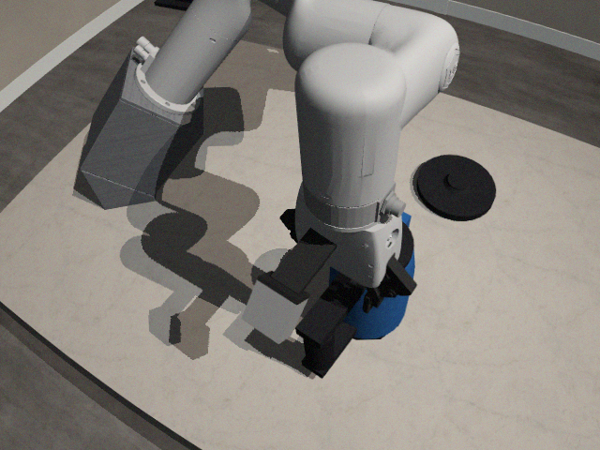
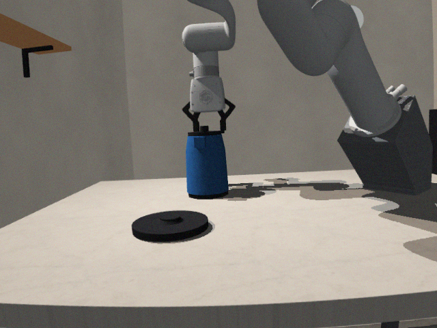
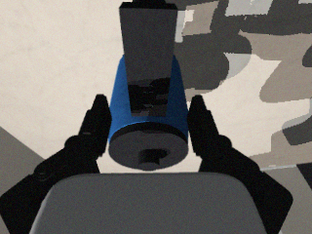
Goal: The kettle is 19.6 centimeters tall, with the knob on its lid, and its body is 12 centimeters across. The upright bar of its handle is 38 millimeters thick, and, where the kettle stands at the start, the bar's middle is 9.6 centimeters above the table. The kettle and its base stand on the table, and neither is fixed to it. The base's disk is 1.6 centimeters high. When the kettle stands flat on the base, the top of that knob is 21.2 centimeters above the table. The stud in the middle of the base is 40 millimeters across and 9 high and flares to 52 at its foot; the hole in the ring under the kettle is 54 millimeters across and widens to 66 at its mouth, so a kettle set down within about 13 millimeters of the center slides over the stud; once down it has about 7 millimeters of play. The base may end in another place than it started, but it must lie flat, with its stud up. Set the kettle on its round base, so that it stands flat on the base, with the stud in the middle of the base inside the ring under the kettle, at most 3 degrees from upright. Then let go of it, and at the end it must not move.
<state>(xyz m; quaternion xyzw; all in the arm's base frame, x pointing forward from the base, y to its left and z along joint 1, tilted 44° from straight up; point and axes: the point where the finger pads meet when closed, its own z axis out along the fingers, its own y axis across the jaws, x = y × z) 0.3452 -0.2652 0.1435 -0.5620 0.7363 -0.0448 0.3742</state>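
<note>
Right now my hand is 3 cm to the right of the blue kettle and 9 cm above it. Round my hand: round black base 5 cm ahead, 36 cm to the left, 17 cm below.
</note>
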